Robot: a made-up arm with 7 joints.
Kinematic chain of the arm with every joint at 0, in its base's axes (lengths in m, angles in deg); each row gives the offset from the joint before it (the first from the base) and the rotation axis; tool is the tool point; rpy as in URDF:
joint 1: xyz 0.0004 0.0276 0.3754 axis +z
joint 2: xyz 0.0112 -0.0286 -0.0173 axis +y
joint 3: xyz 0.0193 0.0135 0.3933 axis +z
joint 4: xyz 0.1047 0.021 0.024 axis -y
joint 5: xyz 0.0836 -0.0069 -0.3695 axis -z
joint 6: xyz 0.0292 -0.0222 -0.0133 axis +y
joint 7: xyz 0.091 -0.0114 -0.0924 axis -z
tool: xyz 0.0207 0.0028 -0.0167 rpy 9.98 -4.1 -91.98
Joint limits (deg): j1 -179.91..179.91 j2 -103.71..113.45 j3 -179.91..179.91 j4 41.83..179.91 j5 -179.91..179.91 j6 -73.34..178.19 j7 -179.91..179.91
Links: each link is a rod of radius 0.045 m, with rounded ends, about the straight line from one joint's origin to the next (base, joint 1, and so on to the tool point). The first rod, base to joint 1, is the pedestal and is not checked.
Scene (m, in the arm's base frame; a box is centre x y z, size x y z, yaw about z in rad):
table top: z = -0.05
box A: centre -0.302 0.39 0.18 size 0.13 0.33 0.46 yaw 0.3
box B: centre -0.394 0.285 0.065 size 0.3 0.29 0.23 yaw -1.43
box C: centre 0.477 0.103 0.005 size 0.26 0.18 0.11 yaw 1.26
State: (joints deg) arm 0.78 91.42 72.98 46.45 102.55 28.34 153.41
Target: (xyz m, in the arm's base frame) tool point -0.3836 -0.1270 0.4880
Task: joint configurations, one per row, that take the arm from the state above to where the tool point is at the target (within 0.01 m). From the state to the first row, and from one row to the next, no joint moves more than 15 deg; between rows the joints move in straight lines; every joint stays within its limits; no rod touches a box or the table.
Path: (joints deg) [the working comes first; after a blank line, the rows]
Joints at the target: 73.55 16.67 133.53 41.83 117.51 26.46 147.34
Straight joint move there: touches box A.

1: 3.97 81.59 74.97 56.81 115.38 16.82 166.66
2: 7.16 71.75 76.96 67.17 128.21 5.30 179.91
3: 20.44 60.73 88.27 62.10 126.07 9.53 173.40
4: 33.71 49.72 99.59 57.03 123.93 13.76 166.88
5: 46.99 38.70 110.90 51.97 121.79 17.99 160.37
6: 60.27 27.68 122.21 46.90 119.65 22.23 153.85
7: 73.55 16.67 133.53 41.83 117.51 26.46 147.34

